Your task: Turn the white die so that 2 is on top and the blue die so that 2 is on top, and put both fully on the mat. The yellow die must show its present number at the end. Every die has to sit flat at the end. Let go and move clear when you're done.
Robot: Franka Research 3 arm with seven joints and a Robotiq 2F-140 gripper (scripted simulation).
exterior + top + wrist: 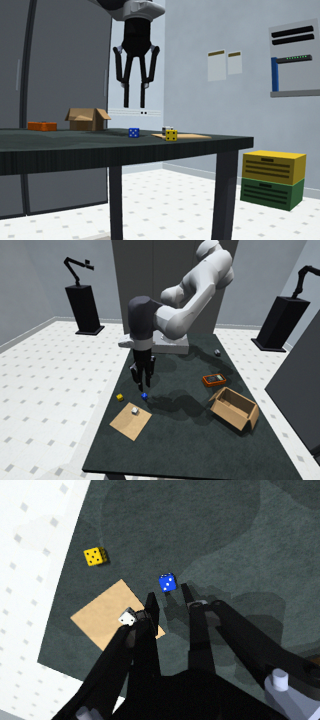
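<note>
Right now my hand is 100 mm above the blue die. The rest, counted from my hand: tan mat: 130 mm ahead, 40 mm to the right, 110 mm below; yellow die: 20 mm ahead, 130 mm to the right, 100 mm below; white die: 90 mm ahead, 30 mm to the right, 100 mm below.
</note>
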